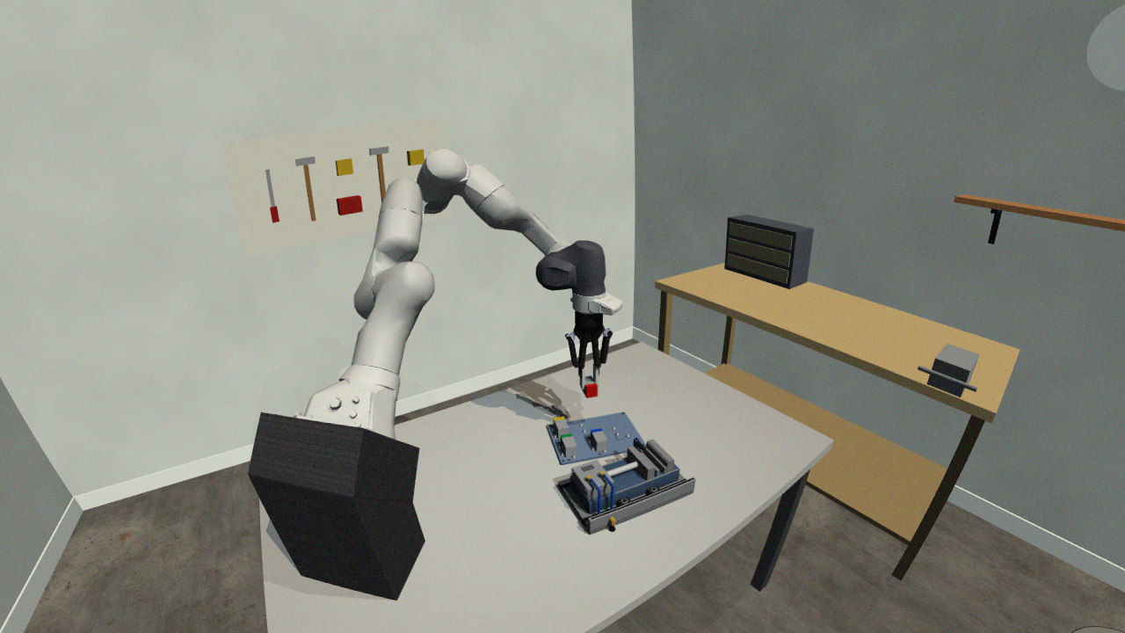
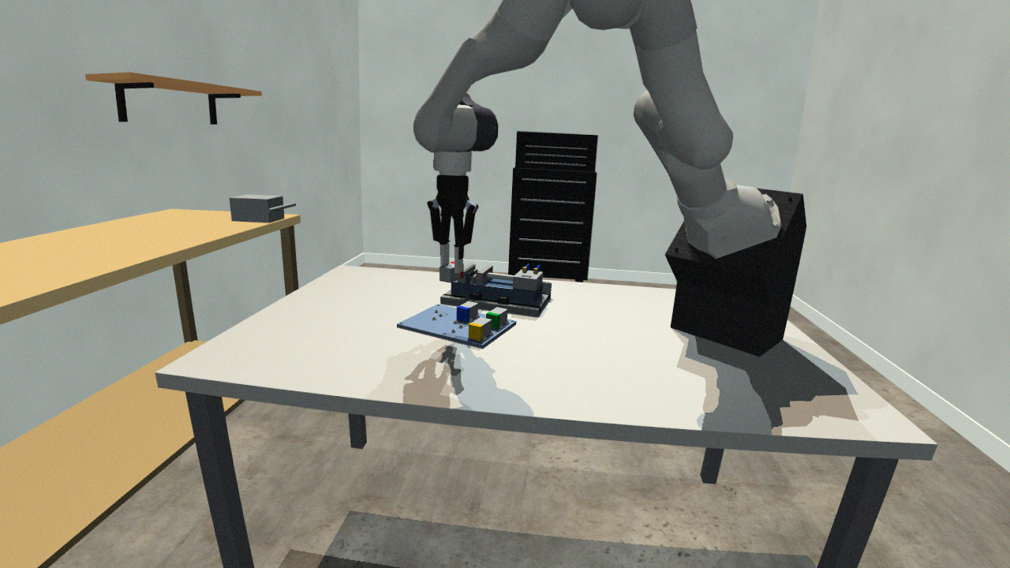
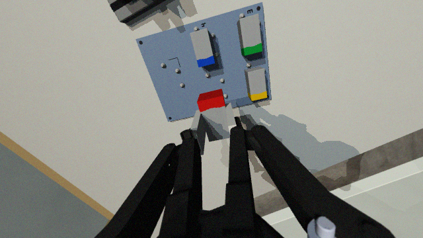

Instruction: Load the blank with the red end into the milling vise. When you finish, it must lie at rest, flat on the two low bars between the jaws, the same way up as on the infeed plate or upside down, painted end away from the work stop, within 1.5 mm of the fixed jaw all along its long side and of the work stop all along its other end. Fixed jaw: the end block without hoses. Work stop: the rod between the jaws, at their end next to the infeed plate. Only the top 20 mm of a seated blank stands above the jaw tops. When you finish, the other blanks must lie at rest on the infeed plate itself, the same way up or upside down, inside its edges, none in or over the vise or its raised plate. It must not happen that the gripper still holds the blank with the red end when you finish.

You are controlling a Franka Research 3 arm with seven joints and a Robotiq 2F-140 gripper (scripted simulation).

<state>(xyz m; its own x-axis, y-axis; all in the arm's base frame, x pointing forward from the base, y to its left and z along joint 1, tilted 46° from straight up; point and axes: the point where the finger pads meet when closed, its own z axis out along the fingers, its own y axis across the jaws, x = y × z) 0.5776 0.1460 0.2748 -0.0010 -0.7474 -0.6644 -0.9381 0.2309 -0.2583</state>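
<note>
My gripper is now 50 mm short of the moving jaw, 280 mm to the left of it and 110 mm above it. Also, from my hand: blue-ended blank (90 mm to the right, 170 mm below); yellow-ended blank (90 mm behind, 170 mm below); blue infeed plate (10 mm ahead, 40 mm to the right, 190 mm below).
</note>
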